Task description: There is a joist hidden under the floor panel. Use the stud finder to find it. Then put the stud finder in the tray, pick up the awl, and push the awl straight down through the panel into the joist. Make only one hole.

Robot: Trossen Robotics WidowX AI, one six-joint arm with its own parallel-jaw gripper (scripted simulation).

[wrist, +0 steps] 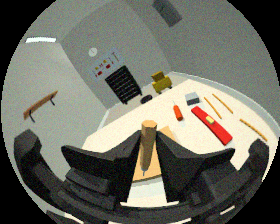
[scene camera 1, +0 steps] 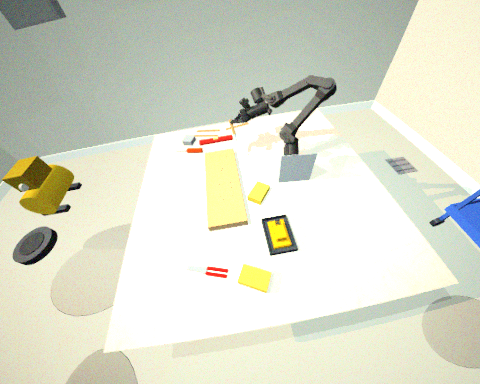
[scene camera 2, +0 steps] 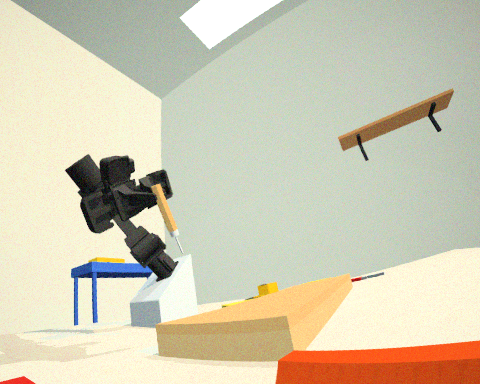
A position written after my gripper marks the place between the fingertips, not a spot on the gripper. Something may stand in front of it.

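Note:
An awl, carried by my gripper [scene camera 2: 160, 194] [wrist: 148, 133].

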